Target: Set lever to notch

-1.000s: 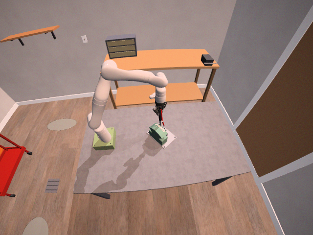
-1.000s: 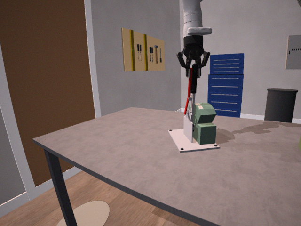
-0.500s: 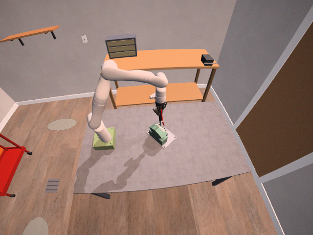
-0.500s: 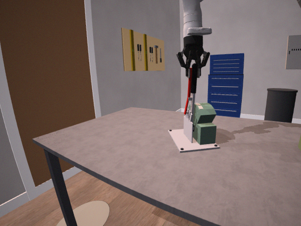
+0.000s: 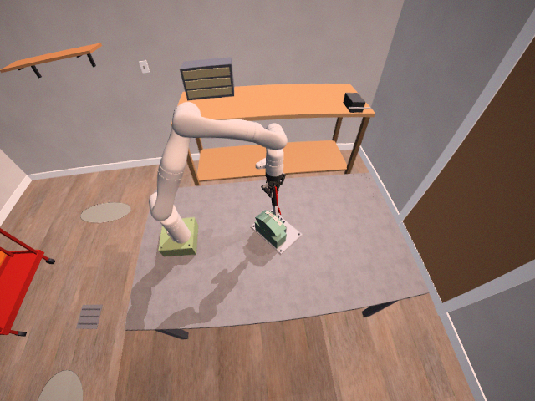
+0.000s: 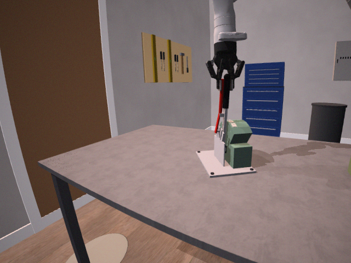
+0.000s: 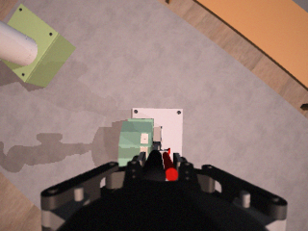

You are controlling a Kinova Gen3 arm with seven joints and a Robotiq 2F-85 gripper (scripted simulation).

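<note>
My hand is 20 mm short of the red bar and 110 mm above it. The rest, counted from my hand: green lever unit: 20 mm ahead, 30 mm to the right, 220 mm below.
</note>
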